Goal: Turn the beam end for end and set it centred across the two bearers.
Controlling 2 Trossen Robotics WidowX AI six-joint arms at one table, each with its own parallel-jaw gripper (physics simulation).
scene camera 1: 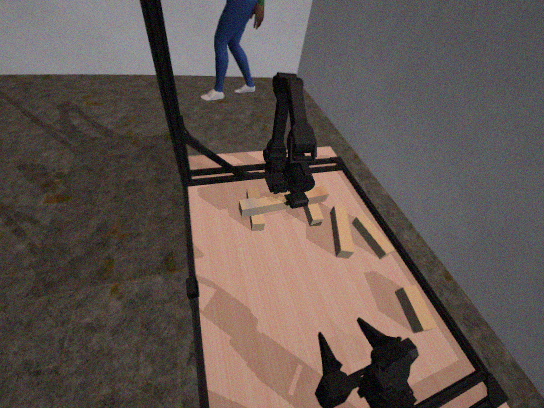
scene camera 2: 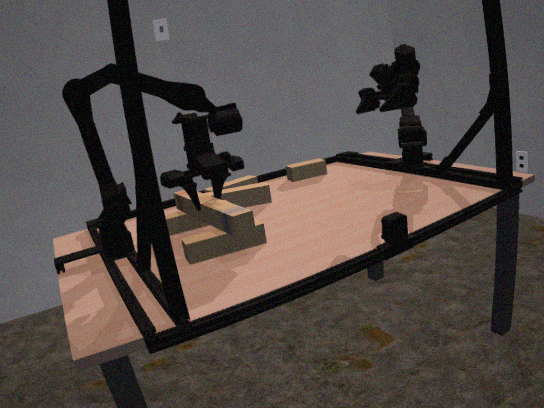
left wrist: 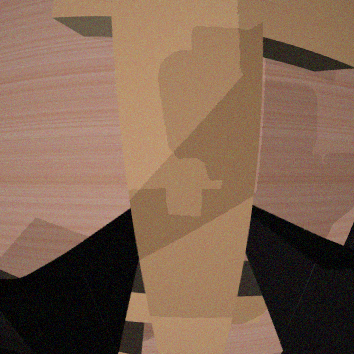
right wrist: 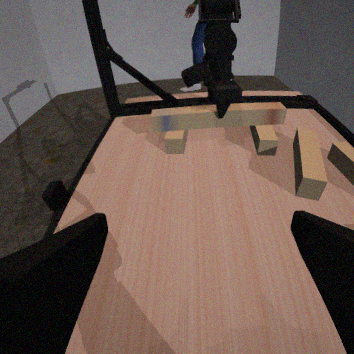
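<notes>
The beam is a long pale wooden bar lying across both bearers; whether a thin gap separates them is unclear. In the right wrist view its side has a bluish patch near the left end and a reddish patch near the right end. One bearer is under the beam's left part in scene camera 1, the other bearer under its right part. My left gripper is shut on the beam's middle. My right gripper is open, empty and far from the beam.
Right of the bearers in scene camera 1 lie two loose wooden blocks, one block nearer them and another block by the frame rail. A third block lies farther off. A black post rises at the table's edge.
</notes>
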